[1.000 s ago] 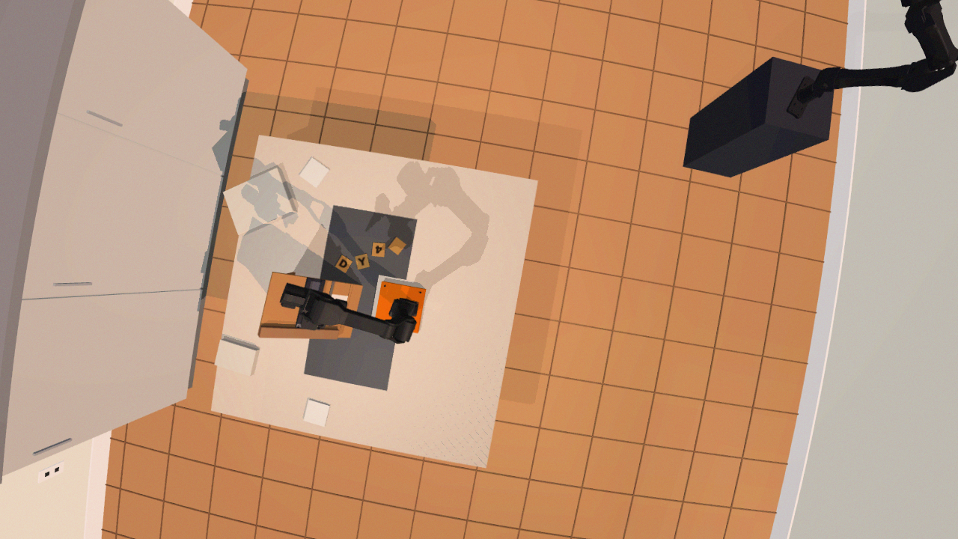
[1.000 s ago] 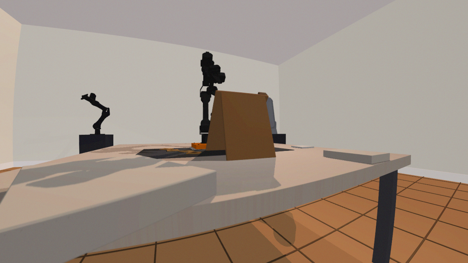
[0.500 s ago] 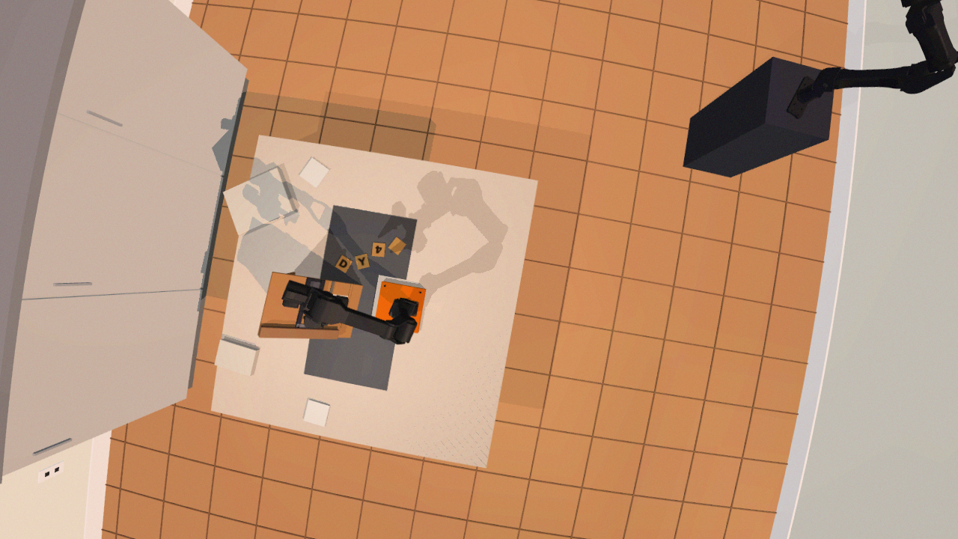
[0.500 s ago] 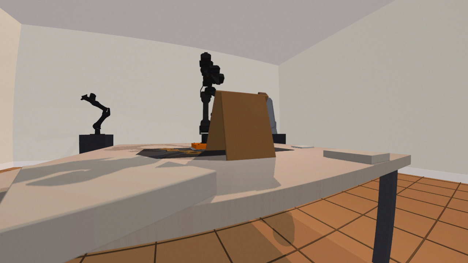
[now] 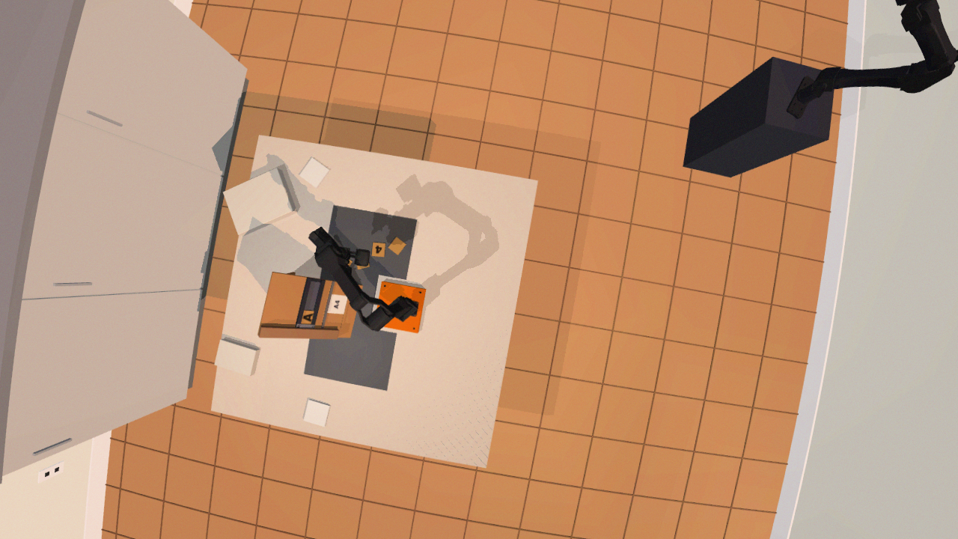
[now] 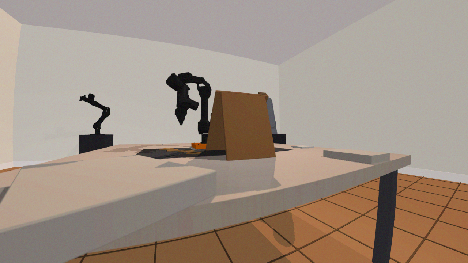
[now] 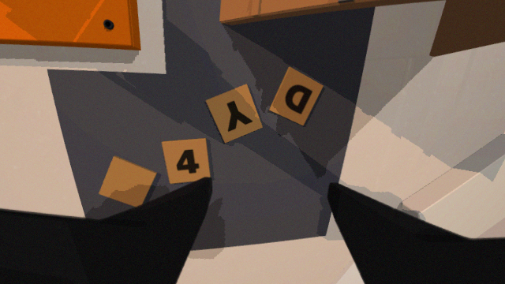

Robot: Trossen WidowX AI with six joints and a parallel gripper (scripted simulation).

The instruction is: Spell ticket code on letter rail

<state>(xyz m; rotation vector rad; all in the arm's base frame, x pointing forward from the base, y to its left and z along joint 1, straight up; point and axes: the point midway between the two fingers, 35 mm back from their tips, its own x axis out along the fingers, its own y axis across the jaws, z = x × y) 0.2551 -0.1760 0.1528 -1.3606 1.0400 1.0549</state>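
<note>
My gripper tip is 140 mm above the tile marked y, 20 mm to the right of it and 10 mm past it. Round my gripper tip: tile marked d: 140 mm below, 70 mm ahead, 50 mm to the left; white ticket: 220 mm to the left, 70 mm below, 40 mm ahead; blank tile: 150 mm behind, 140 mm below, 80 mm to the right.
</note>
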